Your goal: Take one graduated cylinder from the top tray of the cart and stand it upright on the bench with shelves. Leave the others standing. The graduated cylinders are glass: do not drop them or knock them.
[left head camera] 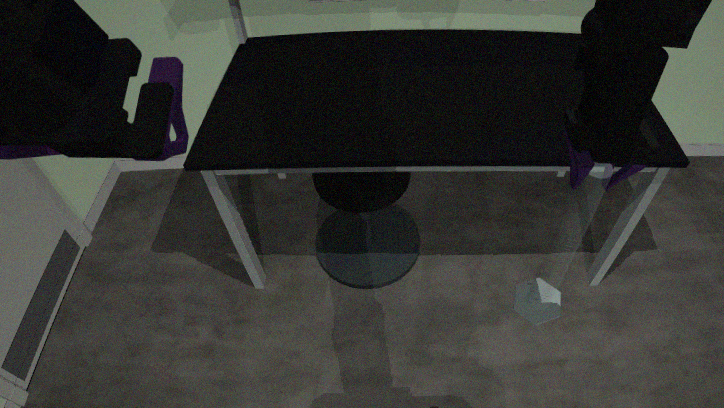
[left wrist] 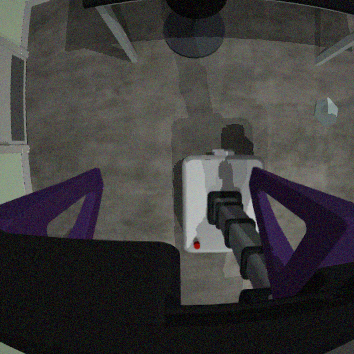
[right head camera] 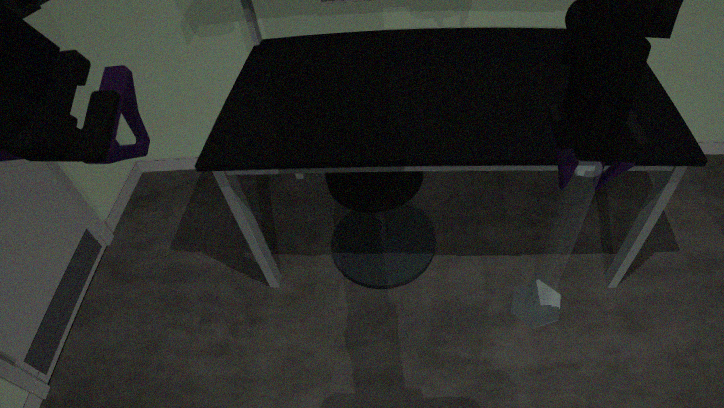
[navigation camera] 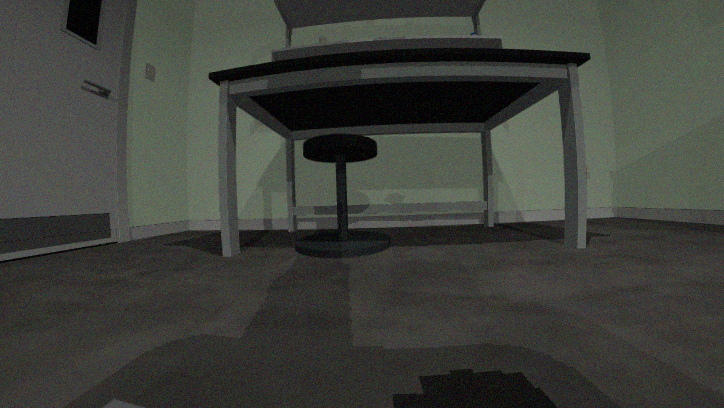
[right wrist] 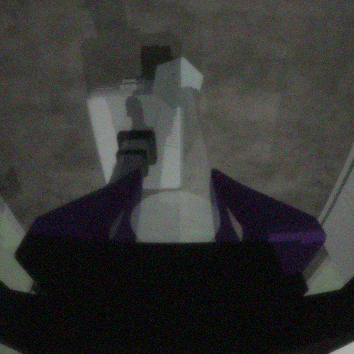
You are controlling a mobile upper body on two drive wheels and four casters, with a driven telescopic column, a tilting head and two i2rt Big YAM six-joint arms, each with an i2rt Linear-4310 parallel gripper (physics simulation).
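Places are measured from the left arm's base along level axes (x back, y down, z right), in millimetres.
Pixels of known places: left gripper, fingertip midpoint: [left head camera: 130, 144] [left wrist: 175, 175] [right head camera: 99, 147]; right gripper, fingertip midpoint: [left head camera: 588, 187] [right head camera: 578, 186] [right wrist: 175, 177].
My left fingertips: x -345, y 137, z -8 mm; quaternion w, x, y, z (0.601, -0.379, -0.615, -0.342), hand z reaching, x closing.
Ahead of a thing's pixels: the offset from my left fingertips to its top centre. "spot": to the spot under its first point. Level surfaces: height alone.
My right gripper [left head camera: 602, 172] is shut on a clear glass graduated cylinder @[dx -145, dy +174, dz +459 mm] [left head camera: 557, 253]. The cylinder hangs upright from the fingers in front of the bench's front right edge, its hexagonal base @[spot: dx -124, dy +471, dz +449 mm] [left head camera: 538, 300] down over the floor. In the right wrist view the fingers [right wrist: 175, 211] close on the cylinder [right wrist: 175, 158] just under its rim. The bench @[dy +655 mm] [left head camera: 405, 96] has a bare black top. My left gripper [left head camera: 166, 106] is open and empty, off the bench's left end; it also shows open in the left wrist view [left wrist: 175, 172]. The cart is not in view.
A black round stool [left head camera: 362, 190] stands under the bench's middle. The bench's grey legs @[spot: dx -683, dy +999, dz -361 mm] [left head camera: 235, 228] reach the floor at left and right. A grey door [navigation camera: 54, 126] is at the left wall. My own white base [left wrist: 219, 204] is below the arms.
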